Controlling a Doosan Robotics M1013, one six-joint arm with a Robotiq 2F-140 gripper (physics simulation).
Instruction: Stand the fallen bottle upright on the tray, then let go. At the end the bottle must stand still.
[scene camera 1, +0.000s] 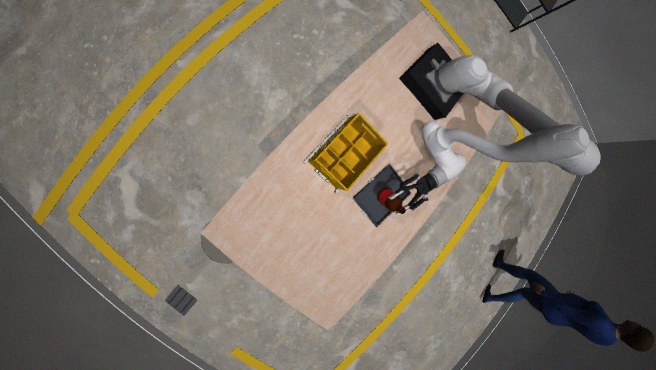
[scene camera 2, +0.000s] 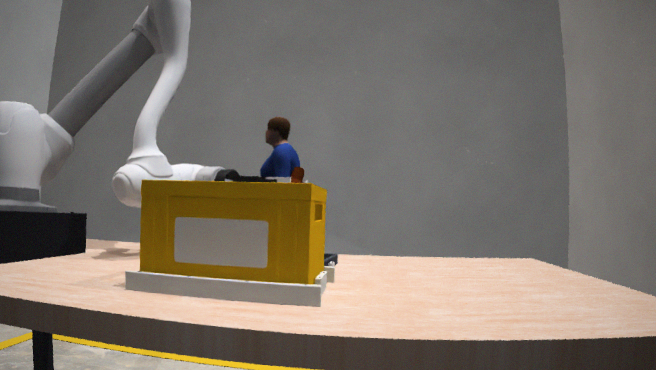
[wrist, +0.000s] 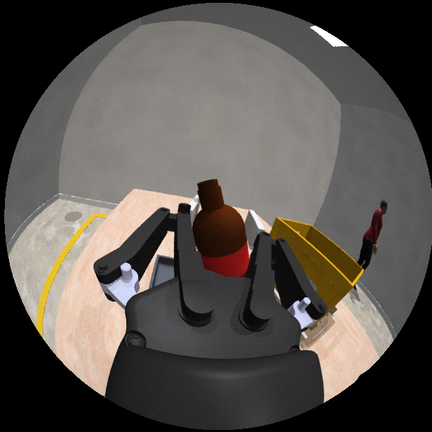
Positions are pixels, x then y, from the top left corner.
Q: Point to a dark grey tray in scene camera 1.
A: At 366, 198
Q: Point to a yellow divided crate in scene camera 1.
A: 347, 154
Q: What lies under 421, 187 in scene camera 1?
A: My gripper.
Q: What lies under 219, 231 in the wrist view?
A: A brown bottle.
